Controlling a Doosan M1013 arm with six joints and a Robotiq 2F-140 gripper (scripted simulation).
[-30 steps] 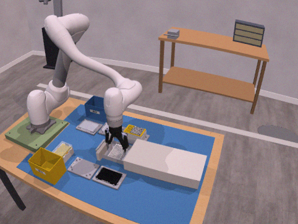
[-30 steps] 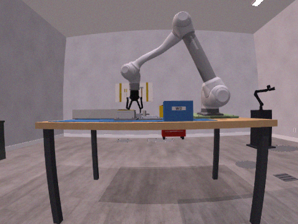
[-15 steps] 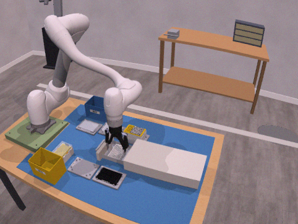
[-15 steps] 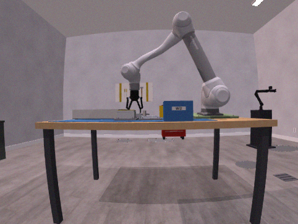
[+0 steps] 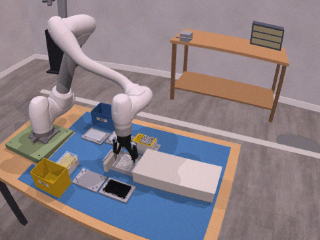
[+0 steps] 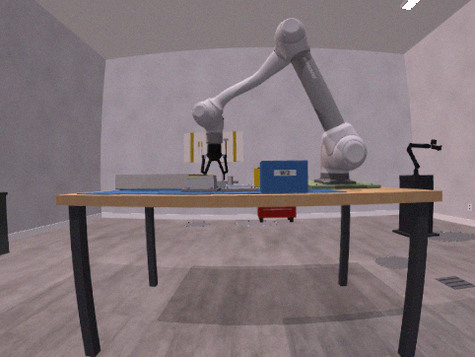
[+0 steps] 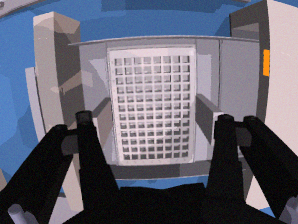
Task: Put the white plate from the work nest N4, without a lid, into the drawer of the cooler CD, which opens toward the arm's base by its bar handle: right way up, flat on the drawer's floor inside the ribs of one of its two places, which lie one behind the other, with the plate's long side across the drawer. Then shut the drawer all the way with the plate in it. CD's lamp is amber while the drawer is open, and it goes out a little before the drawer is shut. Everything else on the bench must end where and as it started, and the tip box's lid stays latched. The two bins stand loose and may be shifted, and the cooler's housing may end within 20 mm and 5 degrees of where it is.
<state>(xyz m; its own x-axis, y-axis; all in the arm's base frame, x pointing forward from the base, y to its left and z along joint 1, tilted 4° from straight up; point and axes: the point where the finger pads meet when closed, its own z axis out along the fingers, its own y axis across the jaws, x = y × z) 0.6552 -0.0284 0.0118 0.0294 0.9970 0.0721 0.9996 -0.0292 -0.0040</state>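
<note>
Right now my hand is 20 mm above the white plate. Also, from my hand: cooler CD: 170 mm ahead, 10 mm below; drawer: 40 mm ahead, 20 mm below; black plate: 190 mm to the right, 30 mm ahead, 20 mm below.
</note>
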